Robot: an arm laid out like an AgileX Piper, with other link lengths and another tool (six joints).
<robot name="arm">
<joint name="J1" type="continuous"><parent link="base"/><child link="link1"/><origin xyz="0.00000 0.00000 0.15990" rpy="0.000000 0.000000 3.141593"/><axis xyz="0 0 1"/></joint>
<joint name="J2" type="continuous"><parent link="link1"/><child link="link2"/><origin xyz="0.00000 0.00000 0.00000" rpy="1.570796 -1.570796 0.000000"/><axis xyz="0 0 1"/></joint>
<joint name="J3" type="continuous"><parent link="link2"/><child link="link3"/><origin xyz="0.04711 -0.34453 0.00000" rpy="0.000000 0.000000 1.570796"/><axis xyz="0 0 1"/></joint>
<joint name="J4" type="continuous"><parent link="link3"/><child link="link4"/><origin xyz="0.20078 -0.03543 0.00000" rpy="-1.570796 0.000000 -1.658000"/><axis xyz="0 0 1"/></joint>
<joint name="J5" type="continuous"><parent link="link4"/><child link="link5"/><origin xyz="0.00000 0.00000 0.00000" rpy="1.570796 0.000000 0.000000"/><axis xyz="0 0 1"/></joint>
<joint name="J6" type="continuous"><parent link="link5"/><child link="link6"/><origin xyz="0.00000 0.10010 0.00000" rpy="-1.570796 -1.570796 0.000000"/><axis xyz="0 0 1"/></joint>
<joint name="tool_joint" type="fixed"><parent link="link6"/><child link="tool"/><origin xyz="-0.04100 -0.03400 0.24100" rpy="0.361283 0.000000 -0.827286"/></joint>
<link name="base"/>
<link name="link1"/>
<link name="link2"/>
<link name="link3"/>
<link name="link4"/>
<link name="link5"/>
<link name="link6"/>
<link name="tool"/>
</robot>
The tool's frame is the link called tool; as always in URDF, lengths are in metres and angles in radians. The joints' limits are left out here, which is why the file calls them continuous.
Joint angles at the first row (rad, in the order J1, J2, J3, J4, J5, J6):
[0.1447 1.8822 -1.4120 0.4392 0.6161 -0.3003]
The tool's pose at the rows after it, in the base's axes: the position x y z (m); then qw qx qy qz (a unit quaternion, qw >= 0):
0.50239, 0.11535, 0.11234, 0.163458, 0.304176, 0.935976, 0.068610
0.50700, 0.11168, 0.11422, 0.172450, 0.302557, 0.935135, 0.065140
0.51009, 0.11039, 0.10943, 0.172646, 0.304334, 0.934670, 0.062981
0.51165, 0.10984, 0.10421, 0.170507, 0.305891, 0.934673, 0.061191
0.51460, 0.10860, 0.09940, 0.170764, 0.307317, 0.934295, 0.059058
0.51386, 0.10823, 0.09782, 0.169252, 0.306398, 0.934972, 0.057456
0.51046, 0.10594, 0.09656, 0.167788, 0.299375, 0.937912, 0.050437
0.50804, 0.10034, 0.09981, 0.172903, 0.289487, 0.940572, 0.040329
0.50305, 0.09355, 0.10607, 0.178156, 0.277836, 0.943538, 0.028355
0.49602, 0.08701, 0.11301, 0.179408, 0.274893, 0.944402, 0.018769
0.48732, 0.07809, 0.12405, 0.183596, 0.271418, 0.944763, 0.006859
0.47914, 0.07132, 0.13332, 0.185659, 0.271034, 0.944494, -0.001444
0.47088, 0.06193, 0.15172, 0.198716, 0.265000, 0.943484, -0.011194
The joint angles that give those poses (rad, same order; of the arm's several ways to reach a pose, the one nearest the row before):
[0.1447 1.8902 -1.4163 0.4177 0.6144 -0.2944]
[0.1446 1.8902 -1.4175 0.4043 0.6011 -0.2944]
[0.1447 1.9028 -1.4175 0.4021 0.5888 -0.2935]
[0.1447 1.9149 -1.4175 0.4021 0.5814 -0.2928]
[0.1446 1.9275 -1.4175 0.4005 0.5692 -0.2928]
[0.1447 1.9297 -1.4175 0.3980 0.5714 -0.2928]
[0.1454 1.9277 -1.4175 0.3814 0.5839 -0.2938]
[0.1454 1.9165 -1.4174 0.3512 0.5960 -0.2938]
[0.1454 1.8961 -1.4175 0.3139 0.6186 -0.2910]
[0.1454 1.8723 -1.4175 0.2771 0.6456 -0.2686]
[0.1454 1.8378 -1.4175 0.2316 0.6797 -0.2429]
[0.1454 1.8081 -1.4175 0.1992 0.7100 -0.2204]
[0.1454 1.7585 -1.4174 0.1597 0.7433 -0.2093]

